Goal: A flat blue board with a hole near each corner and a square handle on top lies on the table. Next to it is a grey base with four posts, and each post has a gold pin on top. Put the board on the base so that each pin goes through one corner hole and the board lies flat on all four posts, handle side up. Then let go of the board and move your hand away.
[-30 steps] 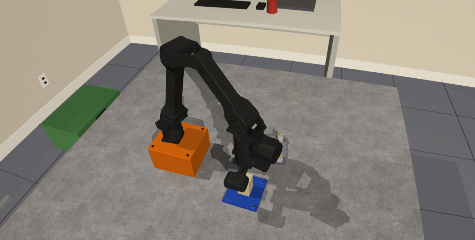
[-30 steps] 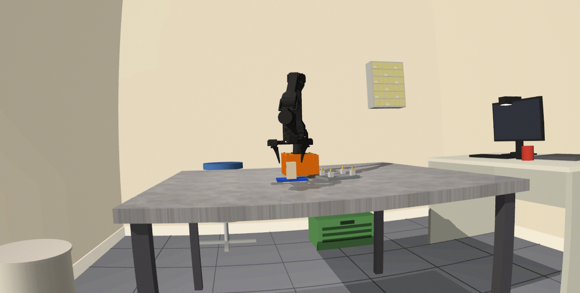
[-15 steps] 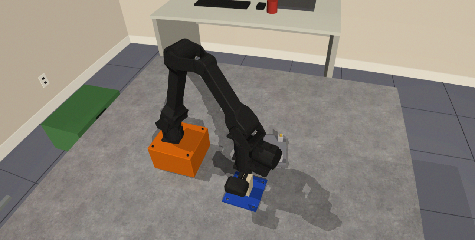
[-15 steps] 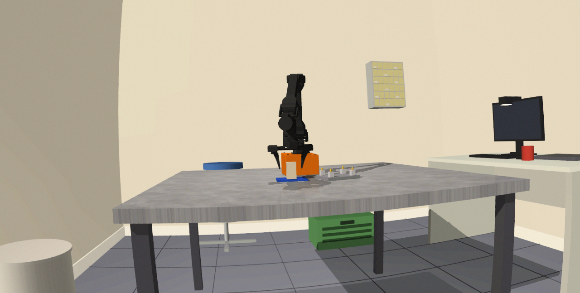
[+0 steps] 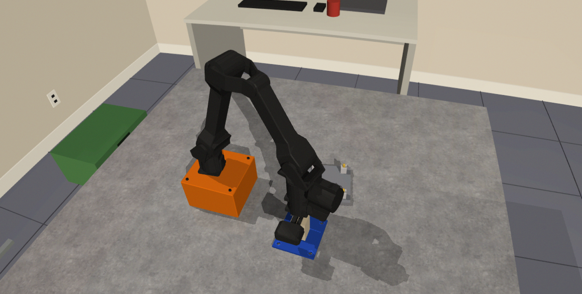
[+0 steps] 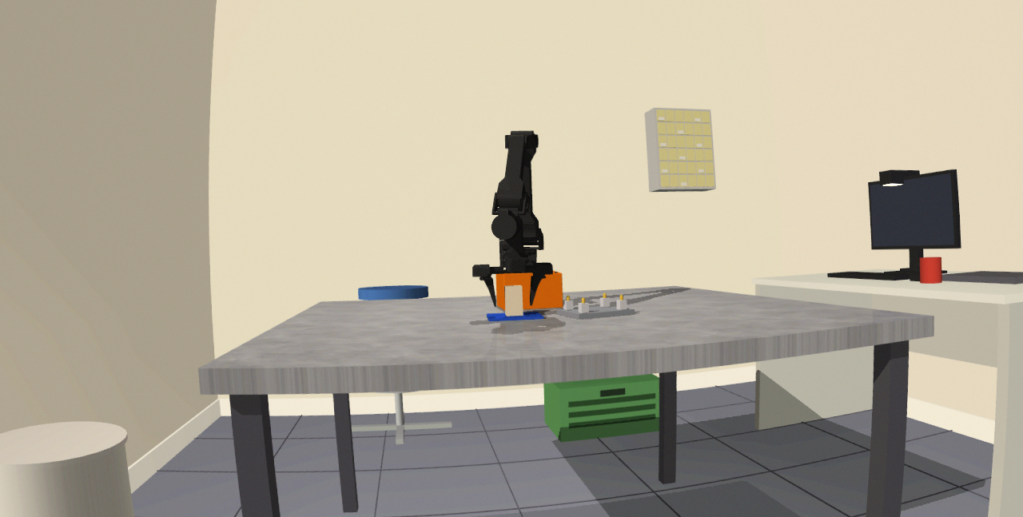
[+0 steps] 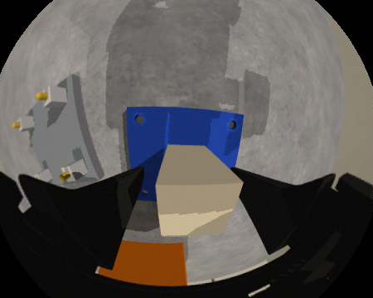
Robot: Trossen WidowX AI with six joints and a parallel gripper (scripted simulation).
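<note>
Right now my gripper tip is 190 mm to the right of the grey base, 50 mm short of it and 20 mm above it. The rest, counted from my gripper tip: blue board (10 mm below).
</note>
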